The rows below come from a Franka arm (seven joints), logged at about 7 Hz.
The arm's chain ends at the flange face. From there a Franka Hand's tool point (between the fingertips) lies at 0.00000 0.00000 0.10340 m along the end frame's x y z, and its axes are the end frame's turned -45 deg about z.
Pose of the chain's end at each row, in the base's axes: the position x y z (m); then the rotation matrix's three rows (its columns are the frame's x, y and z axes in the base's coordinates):
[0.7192 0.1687 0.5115], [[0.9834 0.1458 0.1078], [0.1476 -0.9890 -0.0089], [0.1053 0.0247 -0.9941]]
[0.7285 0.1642 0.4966], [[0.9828 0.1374 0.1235], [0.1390 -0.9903 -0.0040], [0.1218 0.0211 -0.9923]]
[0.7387 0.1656 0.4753], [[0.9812 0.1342 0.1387], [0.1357 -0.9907 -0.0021], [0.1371 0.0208 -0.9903]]
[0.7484 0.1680 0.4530], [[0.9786 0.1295 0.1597], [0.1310 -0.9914 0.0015], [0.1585 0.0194 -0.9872]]
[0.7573 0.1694 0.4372], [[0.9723 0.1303 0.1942], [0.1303 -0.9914 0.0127], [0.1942 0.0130 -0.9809]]
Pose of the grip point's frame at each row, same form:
[0.7303 0.1678 0.4087], [[0.5923 0.7985 0.1078], [0.8037 -0.5950 -0.0089], [0.0570 0.0919 -0.9941]]
[0.7413 0.1638 0.3940], [[0.5978 0.7921 0.1235], [0.7985 -0.6020 -0.0040], [0.0712 0.1010 -0.9923]]
[0.7530 0.1654 0.3729], [[0.5989 0.7887 0.1387], [0.7965 -0.6046 -0.0021], [0.0822 0.1117 -0.9903]]
[0.7649 0.1682 0.3509], [[0.6004 0.7835 0.1597], [0.7937 -0.6084 0.0015], [0.0984 0.1258 -0.9872]]
[0.7774 0.1707 0.3358], [[0.5954 0.7797 0.1942], [0.7932 -0.6089 0.0127], [0.1281 0.1465 -0.9809]]

